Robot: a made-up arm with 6 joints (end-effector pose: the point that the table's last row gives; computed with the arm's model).
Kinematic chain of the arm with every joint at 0, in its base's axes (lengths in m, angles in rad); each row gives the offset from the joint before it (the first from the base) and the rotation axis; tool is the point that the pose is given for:
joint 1: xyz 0 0 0.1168 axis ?
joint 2: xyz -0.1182 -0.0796 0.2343 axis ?
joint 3: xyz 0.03 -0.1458 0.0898 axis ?
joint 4: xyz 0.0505 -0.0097 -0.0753 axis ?
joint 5: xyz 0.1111 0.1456 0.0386 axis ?
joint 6: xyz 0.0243 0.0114 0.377 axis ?
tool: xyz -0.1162 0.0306 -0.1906
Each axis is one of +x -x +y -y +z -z.
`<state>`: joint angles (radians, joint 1 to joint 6).
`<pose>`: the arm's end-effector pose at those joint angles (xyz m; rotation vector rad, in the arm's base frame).
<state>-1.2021 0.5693 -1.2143 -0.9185 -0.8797 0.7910</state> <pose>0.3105 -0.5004 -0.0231 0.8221 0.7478 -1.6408</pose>
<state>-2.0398 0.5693 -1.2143 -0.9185 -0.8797 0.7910</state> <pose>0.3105 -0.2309 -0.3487 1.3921 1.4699 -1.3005</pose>
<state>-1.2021 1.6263 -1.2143 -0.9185 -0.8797 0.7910</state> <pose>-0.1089 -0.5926 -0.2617 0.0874 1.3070 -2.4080</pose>
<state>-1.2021 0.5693 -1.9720 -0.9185 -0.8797 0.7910</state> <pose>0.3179 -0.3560 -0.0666 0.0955 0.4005 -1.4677</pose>
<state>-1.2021 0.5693 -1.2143 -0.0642 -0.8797 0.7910</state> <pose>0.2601 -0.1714 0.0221 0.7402 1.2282 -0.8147</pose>
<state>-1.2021 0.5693 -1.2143 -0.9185 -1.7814 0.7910</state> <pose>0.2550 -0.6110 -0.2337 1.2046 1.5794 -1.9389</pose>
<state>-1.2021 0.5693 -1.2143 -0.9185 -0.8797 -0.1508</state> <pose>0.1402 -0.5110 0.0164 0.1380 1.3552 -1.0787</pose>
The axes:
joint 1: -x
joint 2: -z
joint 3: +x
joint 4: +z
joint 5: -y
joint 6: +x

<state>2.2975 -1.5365 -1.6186 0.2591 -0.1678 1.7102</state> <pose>-0.3588 -0.0369 0.1342 -1.9788 1.6465 0.4119</pose>
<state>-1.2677 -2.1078 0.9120 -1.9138 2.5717 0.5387</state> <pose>-0.2611 0.0417 0.3255 1.3265 -1.9760 -0.1920</pose>
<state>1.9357 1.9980 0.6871 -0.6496 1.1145 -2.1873</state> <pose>-0.0847 0.4278 -0.1845 -0.1296 0.4939 2.5471</pose>
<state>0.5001 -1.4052 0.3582 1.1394 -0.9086 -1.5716</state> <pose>-0.1006 0.4616 0.6090 1.0230 1.0207 -2.5819</pose>
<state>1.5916 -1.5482 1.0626 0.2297 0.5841 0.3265</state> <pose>-0.0032 0.5540 0.2405 0.2211 1.0837 0.3958</pose>
